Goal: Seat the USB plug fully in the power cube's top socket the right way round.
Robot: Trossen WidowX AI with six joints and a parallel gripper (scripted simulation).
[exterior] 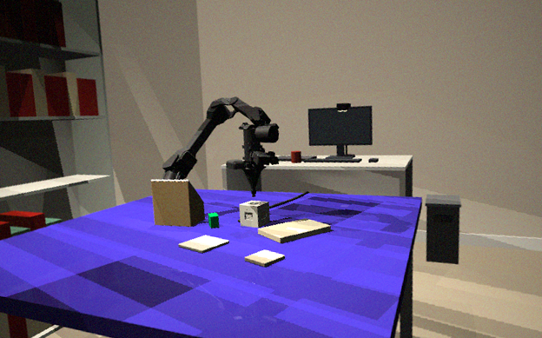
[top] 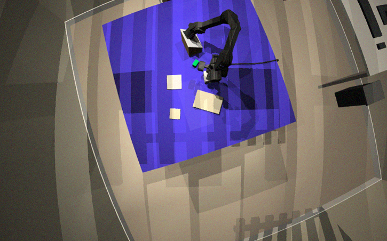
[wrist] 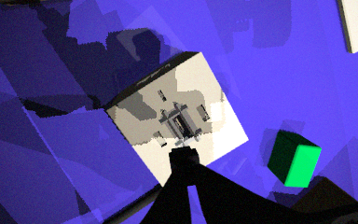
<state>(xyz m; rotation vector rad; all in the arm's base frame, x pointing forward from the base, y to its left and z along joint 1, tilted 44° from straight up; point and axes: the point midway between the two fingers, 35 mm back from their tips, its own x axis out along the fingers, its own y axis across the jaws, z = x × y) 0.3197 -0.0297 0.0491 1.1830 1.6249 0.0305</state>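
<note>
My gripper tip is now 20 mm above the dark USB plug. The rest, counted from my gripper tip: large flat tan board (160 mm ahead, 100 mm to the right, 130 mm below); then small green block (140 mm behind, 40 mm to the right, 110 mm below); then USB socket (10 mm to the right, 70 mm below).
</note>
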